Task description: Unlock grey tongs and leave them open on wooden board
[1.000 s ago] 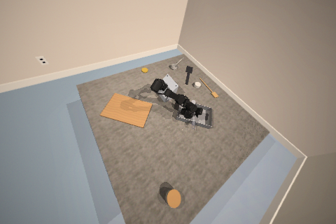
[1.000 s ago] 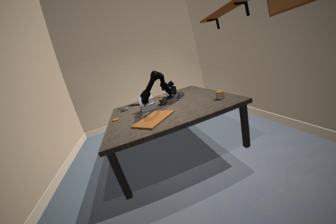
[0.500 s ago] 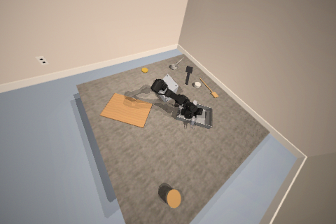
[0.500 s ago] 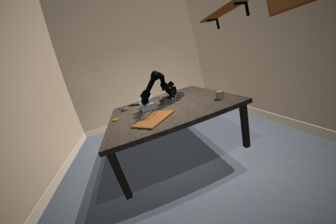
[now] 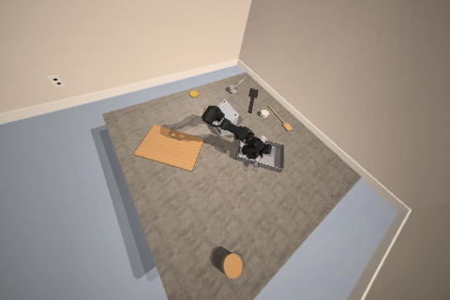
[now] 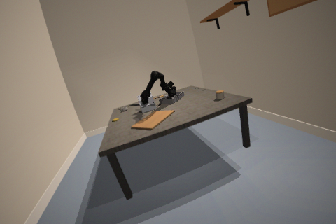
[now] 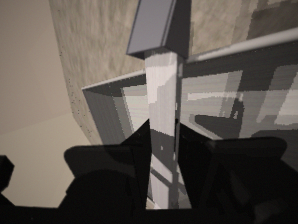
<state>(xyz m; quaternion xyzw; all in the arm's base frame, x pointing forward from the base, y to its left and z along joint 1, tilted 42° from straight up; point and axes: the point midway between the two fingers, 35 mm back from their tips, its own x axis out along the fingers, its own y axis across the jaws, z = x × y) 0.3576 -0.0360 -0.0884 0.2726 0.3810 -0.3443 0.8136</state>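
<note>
The roasting tin lies 30 mm to the left of my gripper tip, 30 mm behind it and 10 mm below it. From my gripper tip the other things lie so: wooden board 420 mm behind, 400 mm to the right, 30 mm below; then black spatula 430 mm behind, 410 mm to the left, 30 mm below; then cork-topped jar 520 mm to the right, 260 mm ahead.
</note>
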